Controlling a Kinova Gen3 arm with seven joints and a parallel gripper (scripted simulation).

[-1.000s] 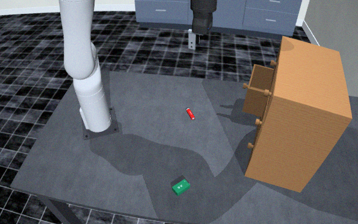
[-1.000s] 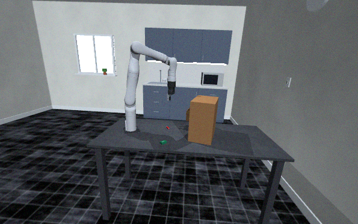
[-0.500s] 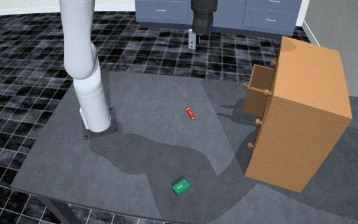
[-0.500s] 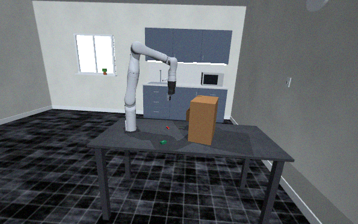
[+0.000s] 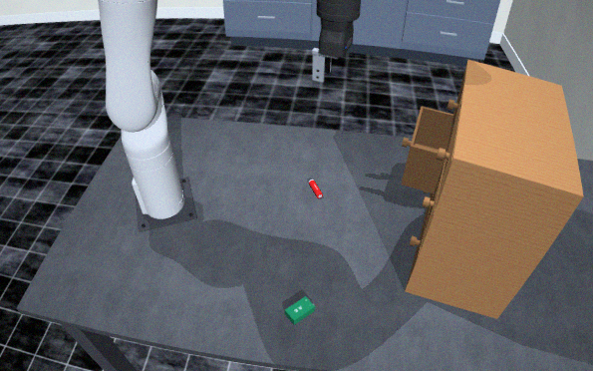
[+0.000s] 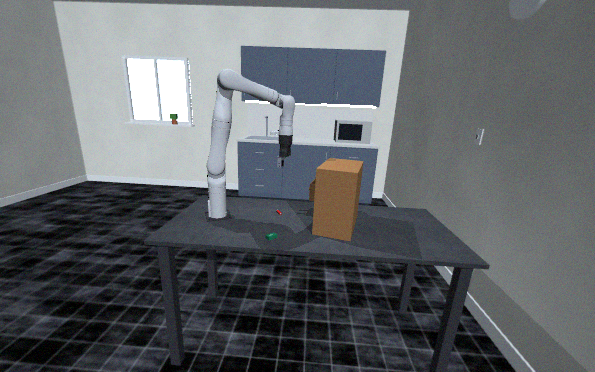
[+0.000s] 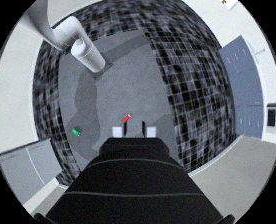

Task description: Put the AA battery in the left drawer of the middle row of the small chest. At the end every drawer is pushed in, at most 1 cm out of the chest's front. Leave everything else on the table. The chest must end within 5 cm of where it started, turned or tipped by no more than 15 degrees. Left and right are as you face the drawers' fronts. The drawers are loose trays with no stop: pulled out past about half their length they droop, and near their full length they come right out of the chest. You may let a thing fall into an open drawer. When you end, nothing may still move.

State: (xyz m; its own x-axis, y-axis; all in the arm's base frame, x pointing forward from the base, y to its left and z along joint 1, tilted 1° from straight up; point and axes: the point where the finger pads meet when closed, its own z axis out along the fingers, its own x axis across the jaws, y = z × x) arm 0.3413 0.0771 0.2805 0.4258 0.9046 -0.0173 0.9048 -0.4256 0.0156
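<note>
My gripper is now 10 mm past the AA battery, 50 mm to the left of it and 280 mm above it. Round my hand: small green block: 50 mm behind, 340 mm to the right, 280 mm below.
</note>
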